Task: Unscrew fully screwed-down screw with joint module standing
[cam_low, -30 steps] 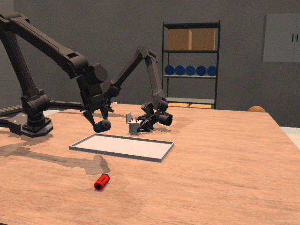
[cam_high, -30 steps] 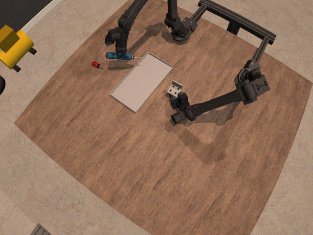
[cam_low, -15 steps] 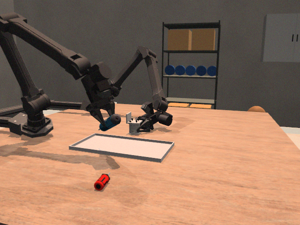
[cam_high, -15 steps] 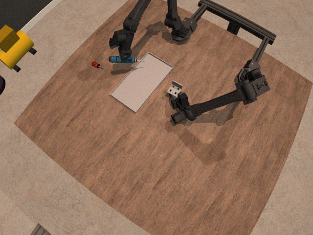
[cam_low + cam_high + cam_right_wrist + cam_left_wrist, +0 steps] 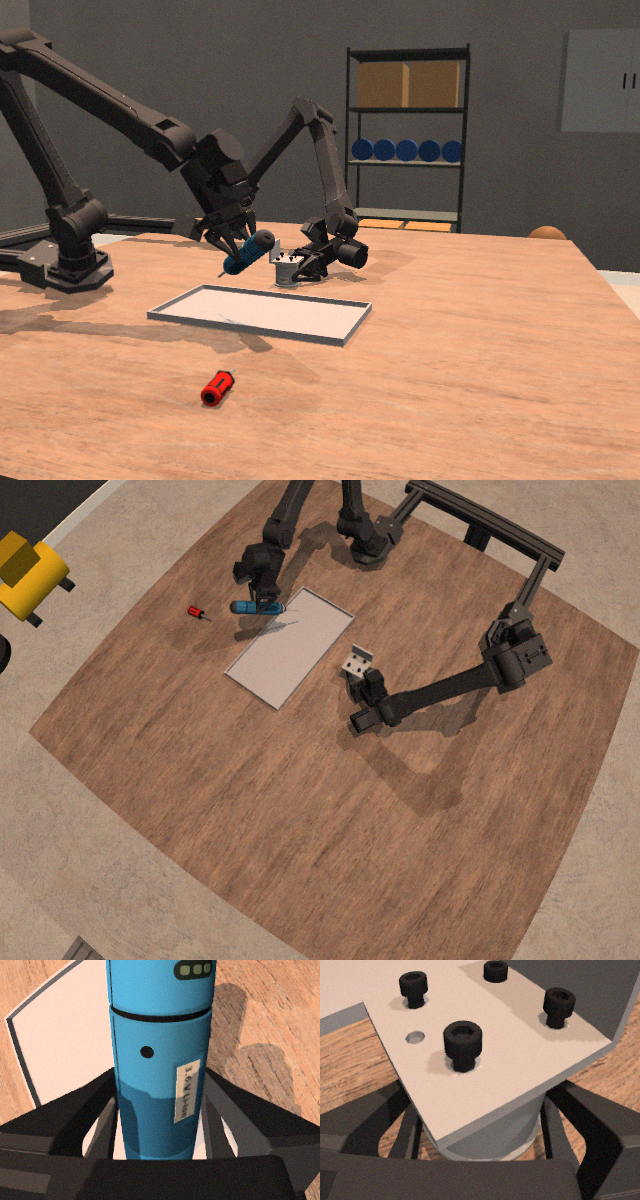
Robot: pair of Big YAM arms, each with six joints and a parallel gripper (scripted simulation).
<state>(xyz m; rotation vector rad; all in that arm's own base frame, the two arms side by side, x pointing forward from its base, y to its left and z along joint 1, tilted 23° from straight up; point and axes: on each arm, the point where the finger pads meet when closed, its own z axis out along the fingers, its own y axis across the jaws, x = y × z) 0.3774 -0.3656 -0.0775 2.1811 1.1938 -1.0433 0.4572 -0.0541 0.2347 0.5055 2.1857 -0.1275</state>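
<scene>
The joint module is 10 mm above my left hand. From my left hand the other things lie so: shallow grey tray 220 mm to the right, 60 mm ahead, 20 mm below; then pale l-shaped bracket 50 mm above; then red manual screwdriver 550 mm to the right, 180 mm ahead, 10 mm below.
</scene>
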